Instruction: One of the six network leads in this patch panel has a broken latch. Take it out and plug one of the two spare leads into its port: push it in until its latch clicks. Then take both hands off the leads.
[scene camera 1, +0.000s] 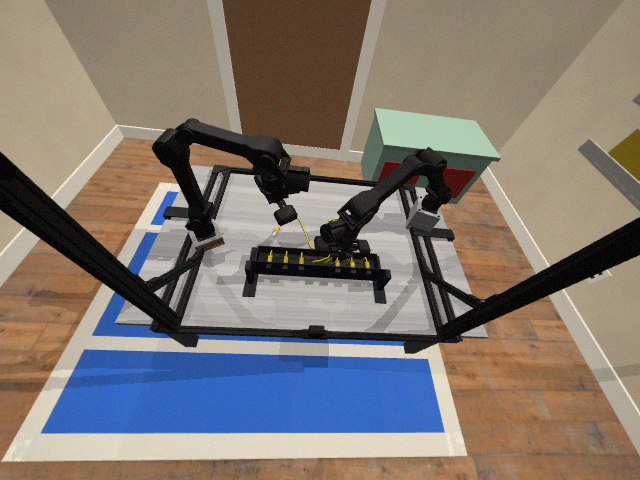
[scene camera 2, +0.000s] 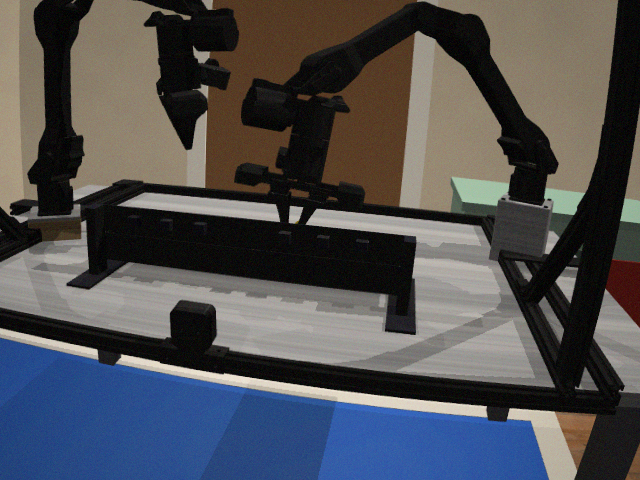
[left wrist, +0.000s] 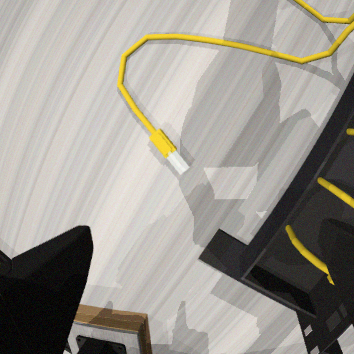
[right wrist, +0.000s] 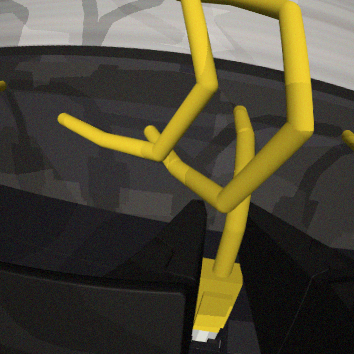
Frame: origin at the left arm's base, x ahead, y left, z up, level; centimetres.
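Where they show: left gripper, fingertip midpoint: (scene camera 1: 277, 210) (scene camera 2: 184, 141) (left wrist: 209, 236); right gripper, fingertip midpoint: (scene camera 1: 335, 261) (right wrist: 219, 212); left arm's base at its link origin: (scene camera 1: 204, 232) (scene camera 2: 55, 211); right arm's base at its link origin: (scene camera 1: 429, 206) (scene camera 2: 527, 200).
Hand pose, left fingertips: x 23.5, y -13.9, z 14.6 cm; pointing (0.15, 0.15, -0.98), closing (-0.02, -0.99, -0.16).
Observation:
Things, the pixels of their centre, and the offset from my left fingertips. "spot": a spot on its surface instead.
- black patch panel at the middle of its body: (right wrist: 79, 212) (scene camera 2: 246, 250) (scene camera 1: 318, 267) dx +5.8, dy -19.6, dz -13.5 cm
- yellow plug at a spot on its surface: (right wrist: 217, 295) spot: dx +11.7, dy -22.0, dz -9.5 cm
- spare lead's plug at the middle of its body: (left wrist: 168, 151) (scene camera 1: 276, 230) dx +1.3, dy +5.0, dz -17.9 cm
- second loose cable at a spot on its surface: (left wrist: 325, 20) spot: dx +14.5, dy -11.4, dz -18.3 cm
The black patch panel (scene camera 1: 315, 269) (scene camera 2: 248, 263) (left wrist: 295, 185) holds a row of yellow leads, three at the left, such as the lead (scene camera 1: 285, 257), and three at the right, such as the lead (scene camera 1: 352, 262). My right gripper (scene camera 2: 293, 222) (right wrist: 219, 212) is shut on the yellow plug (right wrist: 217, 295) of the lead at the inner end of the right group; its clear tip is down at the port. Its latch is hard to make out. My left gripper (scene camera 2: 188, 147) (left wrist: 209, 236) is open and empty, above the table. A spare lead's plug (scene camera 1: 277, 228) (left wrist: 162, 142) lies beyond the panel.
Loose yellow cable (left wrist: 200, 41) (right wrist: 298, 65) runs from the spare lead towards the panel and crosses over its back beside the right fingers. A second loose cable (left wrist: 325, 20) shows at the left wrist view's top. The black frame (scene camera 1: 248, 331) edges the table.

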